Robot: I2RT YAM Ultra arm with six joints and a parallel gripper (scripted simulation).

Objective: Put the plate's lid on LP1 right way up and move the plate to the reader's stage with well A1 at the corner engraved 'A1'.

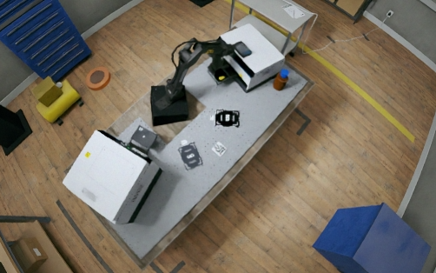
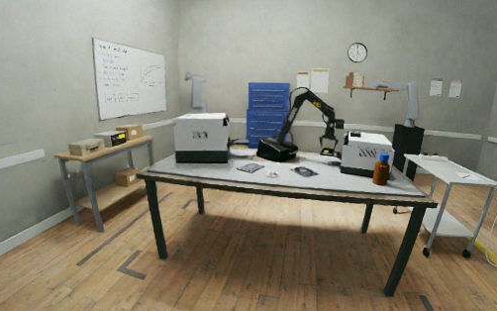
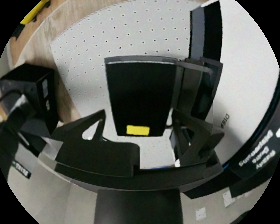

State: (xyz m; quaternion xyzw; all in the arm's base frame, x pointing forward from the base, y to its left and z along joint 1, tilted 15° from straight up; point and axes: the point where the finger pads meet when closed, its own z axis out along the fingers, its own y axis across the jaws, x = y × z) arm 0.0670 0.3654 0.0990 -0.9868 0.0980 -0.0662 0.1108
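Right now the dark lidded plate is 20 mm below my hand. The rest, counted from my hand: brown capped bottle (330 mm ahead, 310 mm to the left, 10 mm below).
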